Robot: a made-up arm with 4 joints.
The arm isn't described. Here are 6 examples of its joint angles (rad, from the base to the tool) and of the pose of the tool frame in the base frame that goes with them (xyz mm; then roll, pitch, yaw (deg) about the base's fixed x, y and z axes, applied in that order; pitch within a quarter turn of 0, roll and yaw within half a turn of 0).
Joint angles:
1: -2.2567 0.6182 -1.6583 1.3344
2: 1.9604 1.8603 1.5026 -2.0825
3: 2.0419 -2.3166 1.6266 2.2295
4: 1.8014 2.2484 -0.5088 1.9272
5: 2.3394 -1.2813 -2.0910 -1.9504
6: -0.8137 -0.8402 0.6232 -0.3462
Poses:
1: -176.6 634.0 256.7 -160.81 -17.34 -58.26
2: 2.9 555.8 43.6 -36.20 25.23 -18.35
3: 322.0 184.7 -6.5 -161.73 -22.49 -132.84
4: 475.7 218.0 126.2 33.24 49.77 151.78
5: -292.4 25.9 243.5 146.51 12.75 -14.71
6: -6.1 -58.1 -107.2 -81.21 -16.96 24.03
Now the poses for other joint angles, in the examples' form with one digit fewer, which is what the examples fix.
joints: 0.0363 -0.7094 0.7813 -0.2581
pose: -174 -43 -37 -44.7 29.0 37.6
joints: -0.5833 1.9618 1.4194 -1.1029
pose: -42 632 230 170.2 -57.8 -135.1
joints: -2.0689 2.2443 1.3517 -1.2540
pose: -192 607 45 -144.2 10.0 -141.8
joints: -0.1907 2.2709 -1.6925 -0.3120
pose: 30 328 733 153.4 50.2 87.8
